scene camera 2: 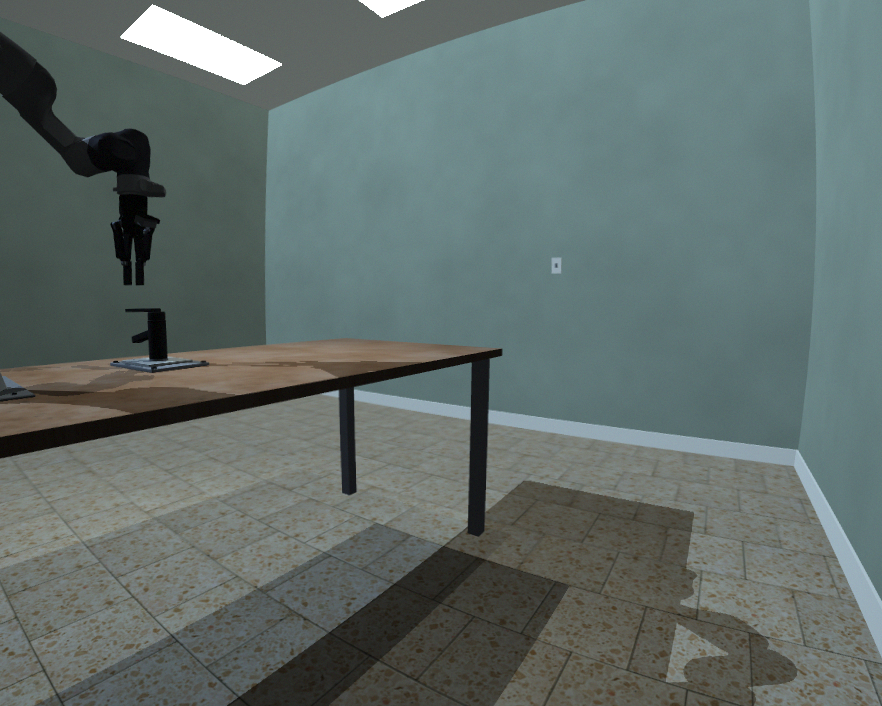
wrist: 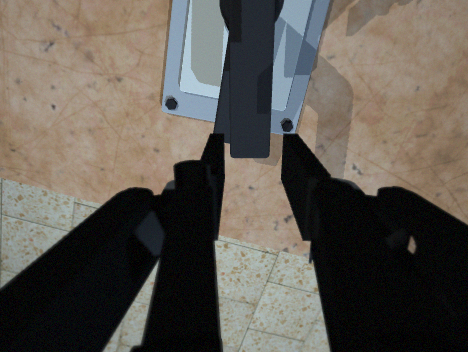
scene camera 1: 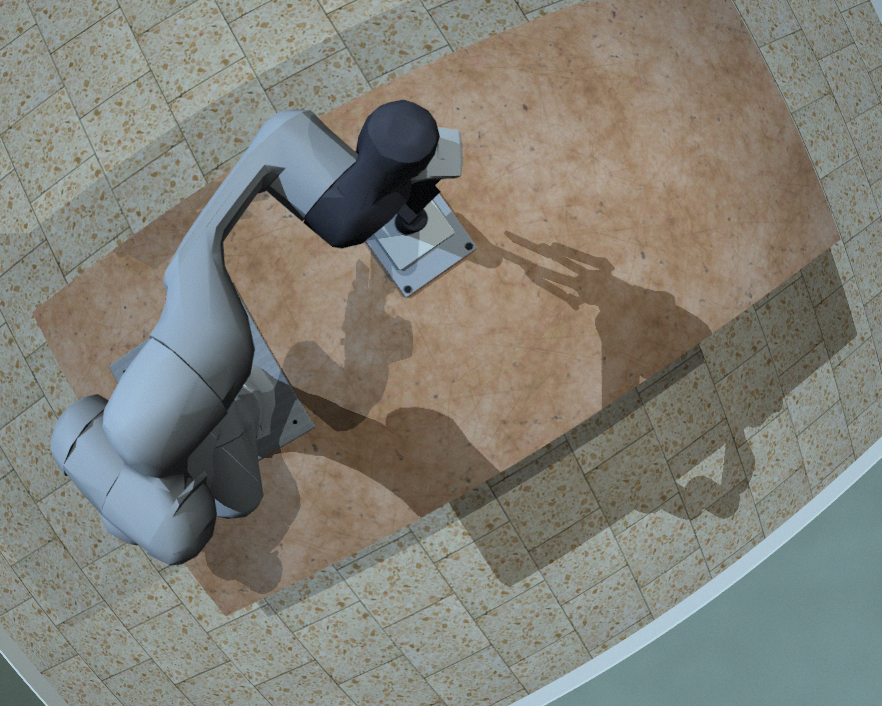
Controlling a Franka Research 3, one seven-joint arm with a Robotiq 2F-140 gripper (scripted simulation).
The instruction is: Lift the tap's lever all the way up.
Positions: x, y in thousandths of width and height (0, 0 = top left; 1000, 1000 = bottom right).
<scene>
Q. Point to a black tap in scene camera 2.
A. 177, 474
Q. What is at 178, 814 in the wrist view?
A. My gripper.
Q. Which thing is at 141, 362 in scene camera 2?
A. My gripper.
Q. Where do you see a black tap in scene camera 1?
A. At 457, 351
</scene>
